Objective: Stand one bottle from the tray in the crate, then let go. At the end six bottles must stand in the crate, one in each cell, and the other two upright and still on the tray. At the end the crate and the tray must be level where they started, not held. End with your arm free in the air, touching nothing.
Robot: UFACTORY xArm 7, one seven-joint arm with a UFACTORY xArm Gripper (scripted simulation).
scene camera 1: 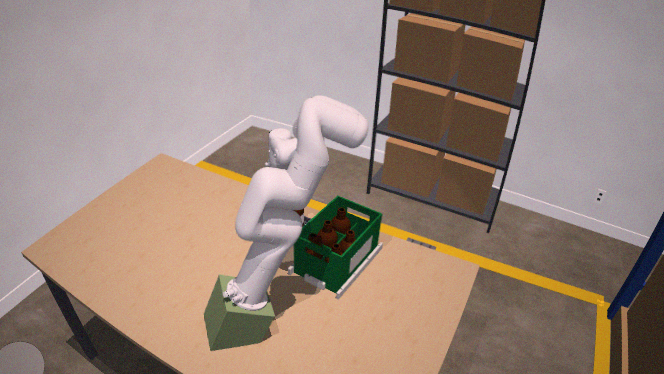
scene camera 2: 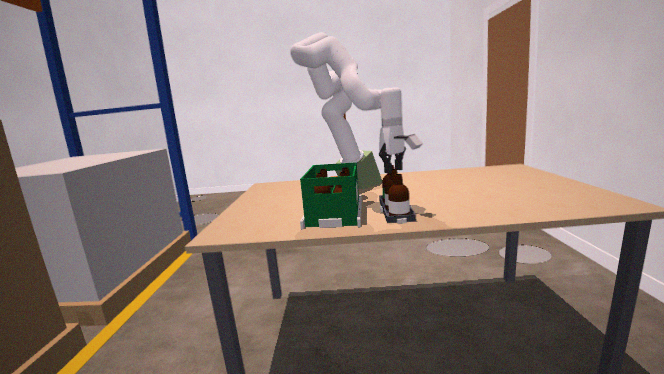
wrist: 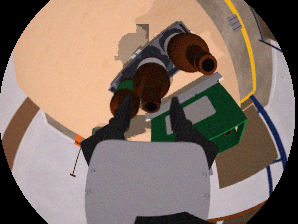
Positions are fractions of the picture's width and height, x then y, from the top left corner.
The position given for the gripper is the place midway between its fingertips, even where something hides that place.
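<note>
The gripper (wrist: 0.51, 0.46) is visible, together with a dark tray (wrist: 0.53, 0.22). A green crate (scene camera 1: 0.51, 0.72) (scene camera 2: 0.52, 0.55) is visible as well.
</note>
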